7 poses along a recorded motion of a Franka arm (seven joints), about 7.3 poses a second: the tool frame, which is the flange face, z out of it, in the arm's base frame.
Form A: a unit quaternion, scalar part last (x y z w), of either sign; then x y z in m.
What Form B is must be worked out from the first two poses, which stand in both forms.
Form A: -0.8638, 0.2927, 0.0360, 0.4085, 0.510, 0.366, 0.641
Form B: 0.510, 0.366, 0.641, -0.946, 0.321, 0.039, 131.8
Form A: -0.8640, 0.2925, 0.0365, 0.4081, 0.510, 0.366, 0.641
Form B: 0.510, 0.366, 0.641, -0.946, 0.320, 0.040, 131.8
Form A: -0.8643, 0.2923, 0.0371, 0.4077, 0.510, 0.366, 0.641
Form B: 0.510, 0.366, 0.641, -0.947, 0.320, 0.041, 131.9
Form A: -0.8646, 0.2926, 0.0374, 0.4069, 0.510, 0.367, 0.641
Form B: 0.510, 0.367, 0.641, -0.946, 0.320, 0.041, 132.0
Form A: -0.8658, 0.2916, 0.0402, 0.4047, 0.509, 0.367, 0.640
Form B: 0.509, 0.367, 0.640, -0.947, 0.319, 0.044, 132.3
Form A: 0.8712, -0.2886, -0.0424, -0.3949, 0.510, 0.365, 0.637
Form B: 0.510, 0.365, 0.637, -0.948, 0.314, 0.046, 133.5
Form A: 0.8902, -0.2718, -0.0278, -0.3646, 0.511, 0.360, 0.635
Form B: 0.511, 0.360, 0.635, -0.956, 0.292, 0.030, 137.2
